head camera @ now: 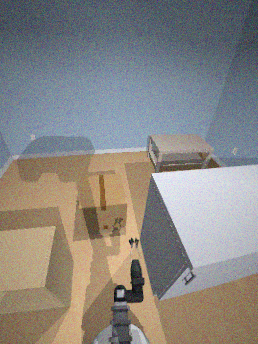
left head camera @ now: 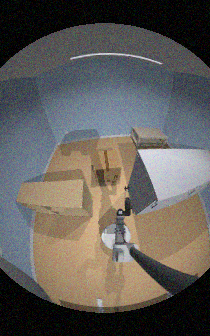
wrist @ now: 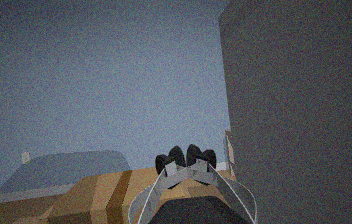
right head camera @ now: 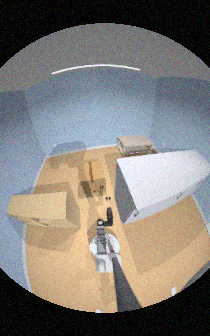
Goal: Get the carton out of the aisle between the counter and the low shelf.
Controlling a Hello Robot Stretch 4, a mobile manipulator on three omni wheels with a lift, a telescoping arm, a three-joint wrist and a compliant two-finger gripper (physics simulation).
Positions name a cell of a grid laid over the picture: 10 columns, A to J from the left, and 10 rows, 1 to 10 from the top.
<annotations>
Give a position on a carton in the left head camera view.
F5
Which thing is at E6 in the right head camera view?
A carton.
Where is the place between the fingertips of the gripper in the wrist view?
F8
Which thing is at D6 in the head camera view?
A carton.
</annotations>
